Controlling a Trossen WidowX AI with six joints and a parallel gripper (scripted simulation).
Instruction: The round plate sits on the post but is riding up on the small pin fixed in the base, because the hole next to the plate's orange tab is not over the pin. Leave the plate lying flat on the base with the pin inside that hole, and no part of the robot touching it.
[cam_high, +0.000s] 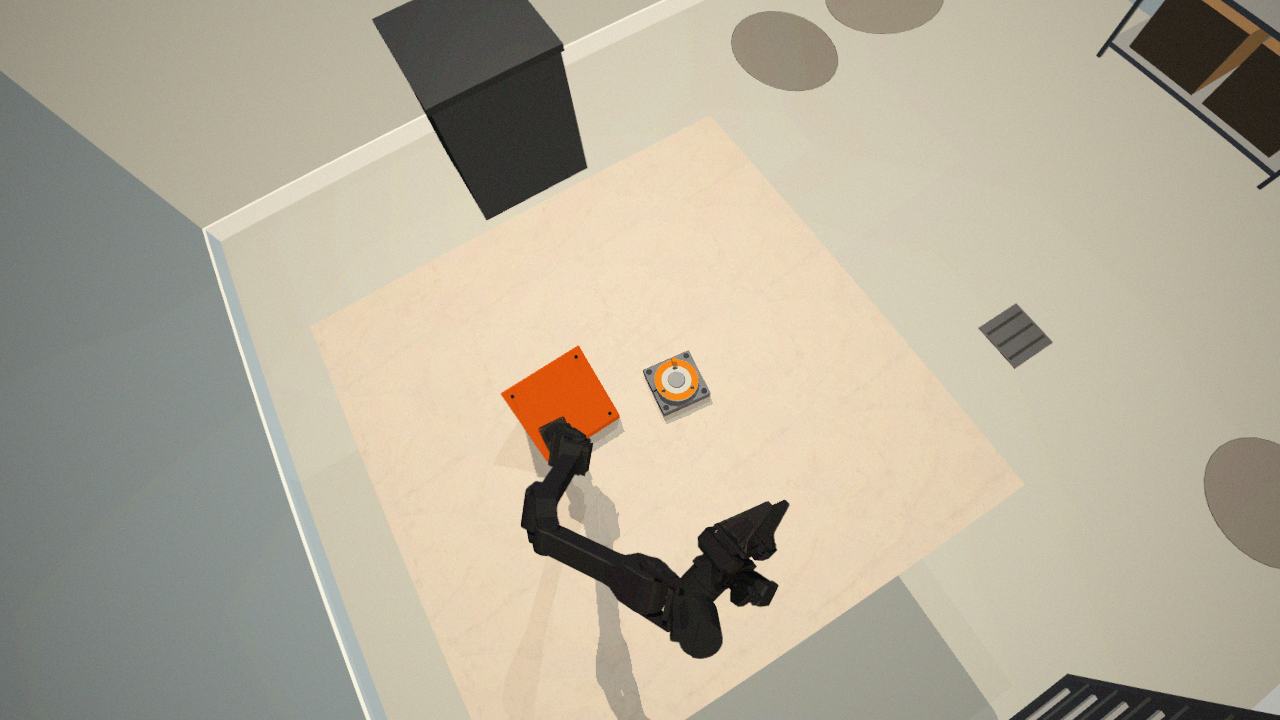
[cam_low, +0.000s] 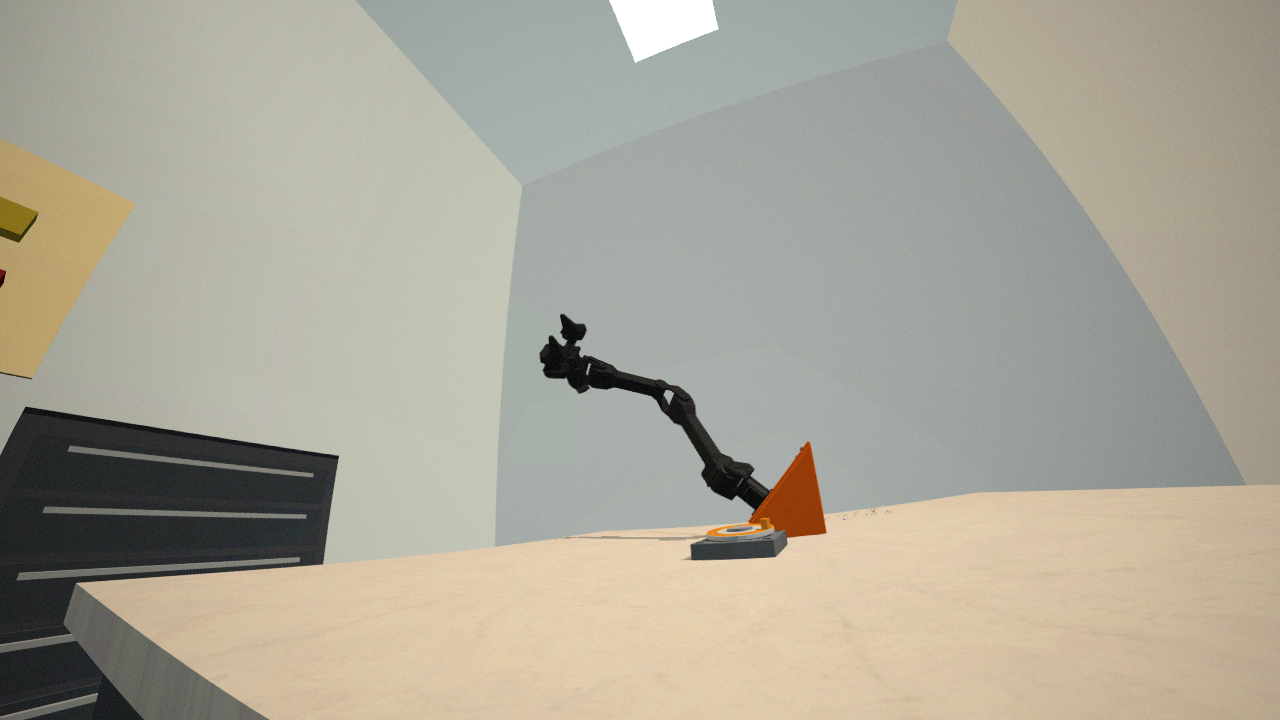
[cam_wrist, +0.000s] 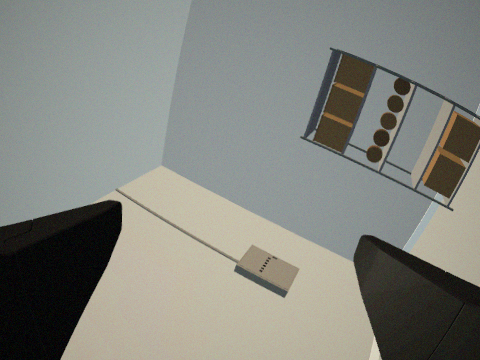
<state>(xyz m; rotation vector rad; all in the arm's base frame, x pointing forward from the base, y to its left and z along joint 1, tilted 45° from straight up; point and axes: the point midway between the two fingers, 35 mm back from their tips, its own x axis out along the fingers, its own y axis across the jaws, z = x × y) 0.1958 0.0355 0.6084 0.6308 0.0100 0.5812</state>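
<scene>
My gripper tip is now 5 cm short of the round plate, 41 cm to the right of it and 49 cm above it. Also, from my gripper tip: base (5 cm ahead, 39 cm to the left, 50 cm below).
</scene>
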